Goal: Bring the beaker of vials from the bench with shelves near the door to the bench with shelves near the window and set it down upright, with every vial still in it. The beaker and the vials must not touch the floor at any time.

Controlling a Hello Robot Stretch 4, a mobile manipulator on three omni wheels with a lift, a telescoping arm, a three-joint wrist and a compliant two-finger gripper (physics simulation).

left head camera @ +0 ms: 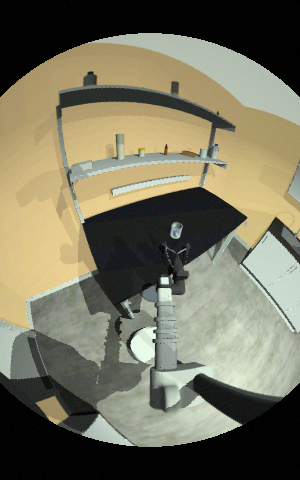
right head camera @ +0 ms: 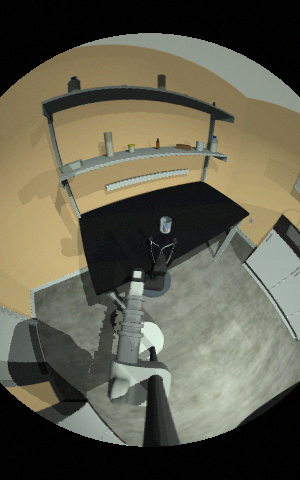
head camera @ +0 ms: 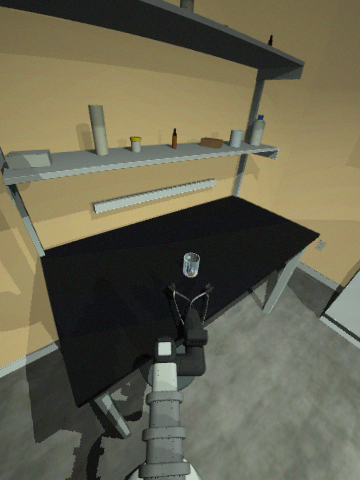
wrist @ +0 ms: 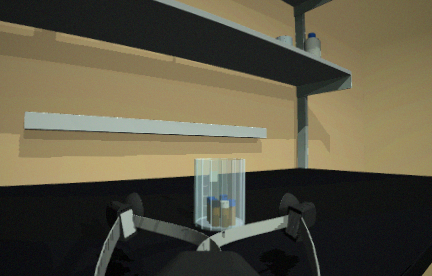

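Observation:
A clear glass beaker (head camera: pixel 191 265) (left head camera: pixel 176 230) (right head camera: pixel 165 225) (wrist: pixel 219 175) stands upright on the black bench top (head camera: pixel 125 300) (left head camera: pixel 115 245) (right head camera: pixel 110 235) (wrist: pixel 60 215). Several brown vials with blue and white caps (wrist: pixel 221 211) stand inside it, low down. My gripper (head camera: pixel 191 287) (left head camera: pixel 174 246) (right head camera: pixel 162 241) (wrist: pixel 211 209) is open and empty, over the bench near its front edge. In the wrist view the beaker shows between the two fingertips, beyond them and apart from them. The beaker is a little ahead of the fingers in the head view.
A lower shelf (head camera: pixel 165 154) above the bench's back bears a tall grey cylinder (head camera: pixel 98 131), a yellow-lidded jar (head camera: pixel 136 144), a brown bottle (head camera: pixel 174 139) and other items. An upper shelf (head camera: pixel 160 25) hangs above it. A round stool (head camera: pixel 175 381) is partly under the front edge. A white cabinet (left head camera: pixel 272 257) stands at the right.

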